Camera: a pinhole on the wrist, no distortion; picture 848 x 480 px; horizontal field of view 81.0 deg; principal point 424.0 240.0 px. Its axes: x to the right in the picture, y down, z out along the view. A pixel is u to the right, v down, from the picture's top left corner.
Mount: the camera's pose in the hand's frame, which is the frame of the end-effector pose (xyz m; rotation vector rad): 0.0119 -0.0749 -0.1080 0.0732 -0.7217 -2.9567
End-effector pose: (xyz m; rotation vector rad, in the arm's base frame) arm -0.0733 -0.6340 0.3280 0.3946 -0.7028 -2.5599
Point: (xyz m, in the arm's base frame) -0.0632 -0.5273 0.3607
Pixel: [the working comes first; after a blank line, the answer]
In the camera's frame: 0.0722 0.0617 0.1670

638.5 423.4
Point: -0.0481 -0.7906 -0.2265
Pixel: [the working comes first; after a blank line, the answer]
In the camera's frame: -0.1065 -0.1019 -0.4294

behind the camera
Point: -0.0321 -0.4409 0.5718
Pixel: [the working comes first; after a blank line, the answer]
In the camera's frame: 0.1618 0.0934 0.3766

637.3 363.2
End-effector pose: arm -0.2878 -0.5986 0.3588 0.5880 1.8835 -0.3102
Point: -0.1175 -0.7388 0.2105
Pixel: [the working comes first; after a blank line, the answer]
In the camera's frame: -0.0527 0.1383 0.3394

347.0 442.3
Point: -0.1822 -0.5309 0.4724
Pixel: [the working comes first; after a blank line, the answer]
In the camera's frame: 0.1064 -0.1295 0.2017

outside the picture
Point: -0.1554 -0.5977 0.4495
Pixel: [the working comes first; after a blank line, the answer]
In the camera's frame: 0.1129 -0.0629 0.2368

660.8 108.1
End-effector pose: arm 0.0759 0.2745 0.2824 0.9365 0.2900 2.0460
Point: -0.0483 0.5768 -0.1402
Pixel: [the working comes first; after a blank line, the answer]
In the camera's frame: -0.0172 0.0811 -0.3939

behind the camera
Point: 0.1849 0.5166 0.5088
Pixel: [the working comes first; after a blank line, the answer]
In the camera's frame: -0.2562 0.1874 0.2470

outside the picture
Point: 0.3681 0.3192 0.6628
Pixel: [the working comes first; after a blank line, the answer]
In the camera's frame: -0.1317 0.2183 0.5294

300.5 444.7
